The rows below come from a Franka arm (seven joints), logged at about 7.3 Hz.
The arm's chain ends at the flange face. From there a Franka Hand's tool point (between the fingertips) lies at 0.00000 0.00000 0.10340 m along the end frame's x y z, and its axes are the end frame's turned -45 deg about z.
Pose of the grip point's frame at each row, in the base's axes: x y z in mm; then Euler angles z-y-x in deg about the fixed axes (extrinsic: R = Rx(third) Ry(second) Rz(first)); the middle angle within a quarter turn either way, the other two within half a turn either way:
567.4, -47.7, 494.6, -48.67, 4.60, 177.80
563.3, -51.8, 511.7, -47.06, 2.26, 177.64
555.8, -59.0, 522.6, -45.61, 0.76, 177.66
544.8, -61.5, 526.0, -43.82, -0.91, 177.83
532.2, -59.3, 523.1, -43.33, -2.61, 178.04
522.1, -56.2, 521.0, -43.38, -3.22, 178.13
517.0, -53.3, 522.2, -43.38, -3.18, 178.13
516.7, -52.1, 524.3, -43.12, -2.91, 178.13
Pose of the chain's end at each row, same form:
559.1, -43.7, 597.6, -3.67, 4.60, 177.80
559.2, -47.5, 614.9, -2.06, 2.26, 177.64
554.4, -54.8, 625.9, -0.61, 0.76, 177.66
546.4, -57.6, 629.3, 1.18, -0.91, 177.83
536.9, -55.8, 626.3, 1.67, -2.61, 178.04
527.9, -52.8, 624.2, 1.62, -3.22, 178.13
522.7, -49.9, 625.4, 1.62, -3.18, 178.13
521.9, -48.7, 627.5, 1.88, -2.91, 178.13

